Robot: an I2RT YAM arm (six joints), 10 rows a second.
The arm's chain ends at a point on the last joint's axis. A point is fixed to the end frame.
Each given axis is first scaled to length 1.
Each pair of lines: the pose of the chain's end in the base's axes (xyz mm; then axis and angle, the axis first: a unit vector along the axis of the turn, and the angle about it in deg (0 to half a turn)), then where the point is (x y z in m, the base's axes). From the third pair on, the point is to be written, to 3 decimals.
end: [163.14, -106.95, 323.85, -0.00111, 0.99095, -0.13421, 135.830]
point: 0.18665 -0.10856 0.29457
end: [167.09, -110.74, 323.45, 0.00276, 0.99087, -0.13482, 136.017]
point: 0.19052 -0.11248 0.29412
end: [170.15, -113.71, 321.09, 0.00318, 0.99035, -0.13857, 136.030]
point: 0.194 -0.116 0.292
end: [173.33, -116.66, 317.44, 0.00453, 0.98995, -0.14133, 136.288]
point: 0.197 -0.119 0.288
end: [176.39, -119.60, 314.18, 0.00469, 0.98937, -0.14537, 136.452]
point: 0.200 -0.122 0.285
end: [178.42, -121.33, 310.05, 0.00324, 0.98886, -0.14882, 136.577]
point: 0.202 -0.124 0.281
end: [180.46, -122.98, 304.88, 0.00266, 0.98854, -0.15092, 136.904]
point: 0.203 -0.126 0.275
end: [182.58, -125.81, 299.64, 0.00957, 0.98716, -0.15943, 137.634]
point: 0.205 -0.129 0.270
